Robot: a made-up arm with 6 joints. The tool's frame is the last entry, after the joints.
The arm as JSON. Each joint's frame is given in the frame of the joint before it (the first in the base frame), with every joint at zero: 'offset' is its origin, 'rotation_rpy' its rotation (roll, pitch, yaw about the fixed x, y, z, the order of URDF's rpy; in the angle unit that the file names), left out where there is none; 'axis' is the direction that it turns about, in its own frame. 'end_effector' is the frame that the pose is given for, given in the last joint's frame.
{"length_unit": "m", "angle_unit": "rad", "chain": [
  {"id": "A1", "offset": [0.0, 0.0, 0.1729], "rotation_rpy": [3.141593, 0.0, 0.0], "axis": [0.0, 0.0, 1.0]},
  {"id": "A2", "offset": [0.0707, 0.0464, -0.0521], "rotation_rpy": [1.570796, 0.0, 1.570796], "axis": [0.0, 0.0, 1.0]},
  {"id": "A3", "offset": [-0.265, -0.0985, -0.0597], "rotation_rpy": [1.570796, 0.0, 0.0], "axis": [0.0, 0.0, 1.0]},
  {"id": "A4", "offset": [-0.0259, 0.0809, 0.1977], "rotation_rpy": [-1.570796, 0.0, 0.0], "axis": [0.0, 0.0, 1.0]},
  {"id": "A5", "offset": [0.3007, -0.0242, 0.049], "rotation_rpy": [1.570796, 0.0, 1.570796], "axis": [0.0, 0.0, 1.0]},
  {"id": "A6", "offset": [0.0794, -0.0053, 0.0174], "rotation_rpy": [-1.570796, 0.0, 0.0], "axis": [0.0, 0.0, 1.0]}
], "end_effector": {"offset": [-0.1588, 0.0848, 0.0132], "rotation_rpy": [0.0, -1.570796, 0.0]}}
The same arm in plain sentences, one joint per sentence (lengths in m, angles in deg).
The arm has six revolute joints in a row. What follows holds with every joint at zero, and every direction is one of the base frame's. The first joint sits 0.1729 m along +z from the base frame's origin and turns about -z. The second joint sits 0.0707 m along +x and 0.0464 m along -y and 0.0521 m along +z from the first joint and turns about +x. The third joint sits 0.0597 m along -x and 0.265 m along +y and 0.0985 m along +z from the second joint and turns about +z. The fourth joint sits 0.0809 m along +x and 0.0259 m along +y and 0.1977 m along +z from the third joint and turns about +x. The fifth joint sits 0.049 m along +x and 0.3007 m along -y and 0.0242 m along +z from the fourth joint and turns about -y. The sixth joint sits 0.0053 m along -x and 0.0174 m along -y and 0.0794 m along -z from the fifth joint and turns about +x. The tool frame, which is the frame that the pose is given for, sits 0.0132 m along +x and 0.0848 m along +y and 0.1588 m along +z from the sixth joint; its axes are the base frame's turned by roll 0, pitch 0 and yaw 0 deg (as in URDF: about the fixed x, then y, then z).
